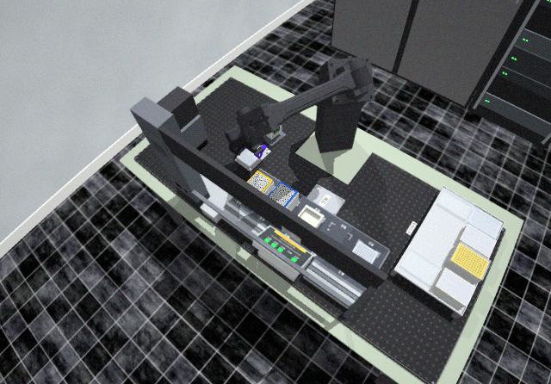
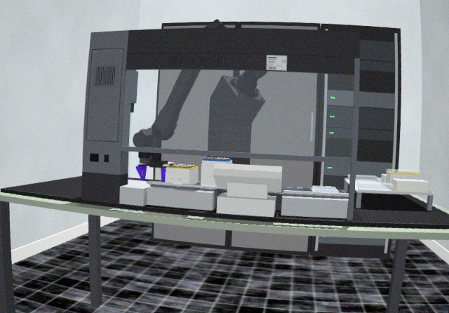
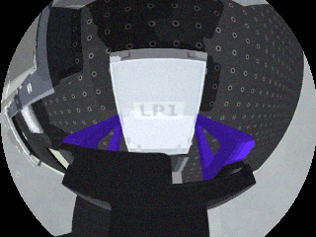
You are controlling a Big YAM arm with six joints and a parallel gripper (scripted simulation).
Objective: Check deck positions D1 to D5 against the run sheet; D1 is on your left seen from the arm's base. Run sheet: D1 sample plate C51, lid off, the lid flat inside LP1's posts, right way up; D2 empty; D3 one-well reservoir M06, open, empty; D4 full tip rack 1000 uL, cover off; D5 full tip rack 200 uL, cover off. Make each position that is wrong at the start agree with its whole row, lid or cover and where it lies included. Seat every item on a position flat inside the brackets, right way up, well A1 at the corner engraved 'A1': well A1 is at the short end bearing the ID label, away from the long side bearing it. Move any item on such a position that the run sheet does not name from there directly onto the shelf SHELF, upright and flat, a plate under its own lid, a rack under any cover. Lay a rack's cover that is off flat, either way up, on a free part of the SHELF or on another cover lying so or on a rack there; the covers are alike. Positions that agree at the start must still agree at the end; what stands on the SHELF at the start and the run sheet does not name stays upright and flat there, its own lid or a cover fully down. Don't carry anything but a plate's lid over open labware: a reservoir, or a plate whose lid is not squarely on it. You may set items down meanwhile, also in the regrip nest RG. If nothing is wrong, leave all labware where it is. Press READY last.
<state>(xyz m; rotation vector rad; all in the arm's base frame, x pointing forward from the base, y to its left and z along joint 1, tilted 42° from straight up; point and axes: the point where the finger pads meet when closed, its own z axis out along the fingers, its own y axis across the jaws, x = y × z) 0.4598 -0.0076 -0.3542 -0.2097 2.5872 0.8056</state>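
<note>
The clear plate lid is right at my hand. The rest, counted from my hand: blue-rimmed tip rack 340 mm to the left, 100 mm above, 70 mm ahead; yellow-rimmed tip rack 220 mm to the left, 110 mm ahead, 70 mm above; ready button box 150 mm behind, 40 mm above, 20 mm to the right.
</note>
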